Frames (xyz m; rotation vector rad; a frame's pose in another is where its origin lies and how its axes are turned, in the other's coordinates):
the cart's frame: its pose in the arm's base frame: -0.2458 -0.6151 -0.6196 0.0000 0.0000 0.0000
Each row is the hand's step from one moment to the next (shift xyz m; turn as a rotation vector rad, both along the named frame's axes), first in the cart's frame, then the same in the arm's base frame.
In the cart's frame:
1: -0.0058 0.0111 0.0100 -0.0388 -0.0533 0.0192
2: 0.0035 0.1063 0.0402 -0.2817 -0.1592 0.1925
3: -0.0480 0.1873 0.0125 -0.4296 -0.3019 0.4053
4: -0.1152 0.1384 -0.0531 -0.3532 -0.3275 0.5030
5: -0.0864 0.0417 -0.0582 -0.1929 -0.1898 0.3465
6: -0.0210 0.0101 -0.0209 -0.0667 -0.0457 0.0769
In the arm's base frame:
1: -0.0058 0.0111 0.0100 -0.0388 -0.0533 0.0192
2: 0.0035 0.1063 0.0402 -0.2817 -0.1592 0.1925
3: -0.0480 0.1873 0.0125 -0.4296 -0.3019 0.4053
4: -0.1152 0.1384 -0.0531 -0.3532 -0.3275 0.5030
5: -0.0864 0.0417 -0.0582 -0.1929 -0.1898 0.3465
6: -0.0210 0.0101 -0.0209 -0.0667 -0.0457 0.0769

